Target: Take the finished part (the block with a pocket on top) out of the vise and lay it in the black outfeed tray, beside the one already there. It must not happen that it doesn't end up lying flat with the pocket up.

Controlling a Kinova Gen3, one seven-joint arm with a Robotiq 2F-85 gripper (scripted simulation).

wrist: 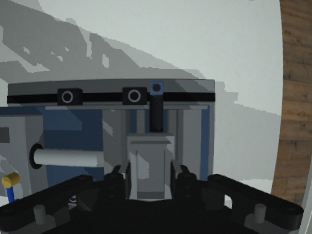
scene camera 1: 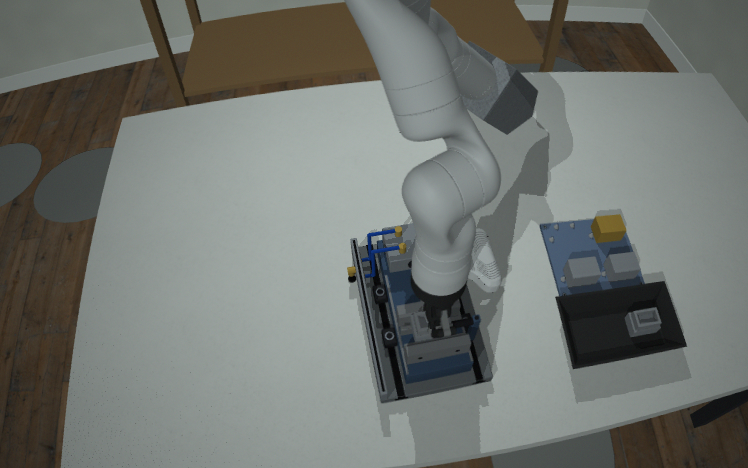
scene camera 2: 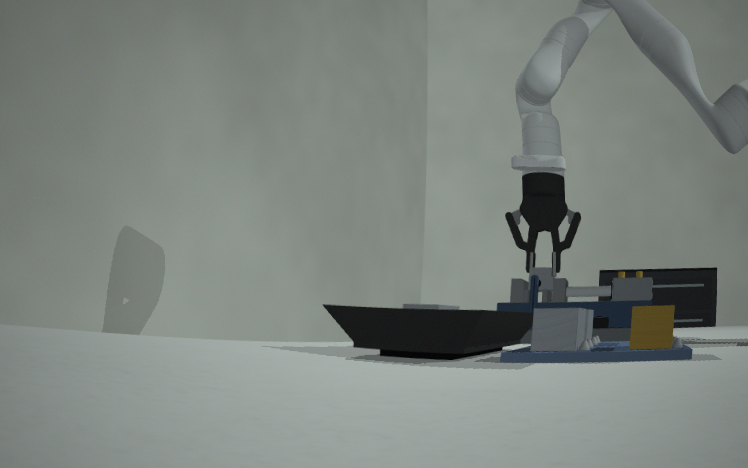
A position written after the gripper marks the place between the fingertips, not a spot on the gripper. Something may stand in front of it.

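Scene camera 1 shows the gripper (scene camera 1: 431,322), a yellow block (scene camera 1: 608,228) and a blue fixture plate (scene camera 1: 569,243). Visible from scene camera 2: the gripper (scene camera 2: 543,276), the yellow block (scene camera 2: 651,326) and the blue fixture plate (scene camera 2: 614,351). The wrist view shows the gripper (wrist: 150,170); the yellow block is out of frame in the wrist view.
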